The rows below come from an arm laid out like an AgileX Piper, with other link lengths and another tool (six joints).
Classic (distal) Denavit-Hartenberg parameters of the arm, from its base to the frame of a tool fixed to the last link. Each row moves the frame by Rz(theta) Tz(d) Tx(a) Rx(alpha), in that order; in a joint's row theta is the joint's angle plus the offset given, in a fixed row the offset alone. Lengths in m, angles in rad.
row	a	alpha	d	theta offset
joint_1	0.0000	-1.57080	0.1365	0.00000
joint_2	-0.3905	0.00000	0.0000	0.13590
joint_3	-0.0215	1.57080	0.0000	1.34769
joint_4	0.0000	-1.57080	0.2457	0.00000
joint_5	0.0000	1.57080	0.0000	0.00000
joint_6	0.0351	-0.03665	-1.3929	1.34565
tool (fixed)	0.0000	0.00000	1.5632	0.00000
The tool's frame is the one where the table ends.
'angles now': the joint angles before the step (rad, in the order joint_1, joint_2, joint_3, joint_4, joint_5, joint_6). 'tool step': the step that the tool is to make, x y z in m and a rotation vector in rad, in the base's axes. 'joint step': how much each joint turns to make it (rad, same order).
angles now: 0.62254, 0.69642, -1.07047, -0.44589, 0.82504, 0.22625
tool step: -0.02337, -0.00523, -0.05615, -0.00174, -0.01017, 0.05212
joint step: 0.00003, -0.12593, 0.22825, 0.01336, -0.12072, 0.00097
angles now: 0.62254, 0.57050, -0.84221, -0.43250, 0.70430, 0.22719
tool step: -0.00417, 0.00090, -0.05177, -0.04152, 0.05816, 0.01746
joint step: 0.00003, -0.04723, 0.15489, 0.00538, -0.03981, 0.00004
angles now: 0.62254, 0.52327, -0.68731, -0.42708, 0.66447, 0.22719
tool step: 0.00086, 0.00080, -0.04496, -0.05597, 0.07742, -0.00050
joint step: -0.00347, -0.01196, 0.11415, 0.00007, -0.00730, 0.00004
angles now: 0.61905, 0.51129, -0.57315, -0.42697, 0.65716, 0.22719
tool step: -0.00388, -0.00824, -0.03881, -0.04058, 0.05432, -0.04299
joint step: -0.04130, -0.03568, 0.10040, -0.00308, 0.00330, -0.00003
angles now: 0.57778, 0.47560, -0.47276, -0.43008, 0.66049, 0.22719
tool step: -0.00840, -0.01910, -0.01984, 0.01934, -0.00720, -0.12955
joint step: -0.11102, -0.08348, 0.06389, -0.00937, 0.01165, 0.02637
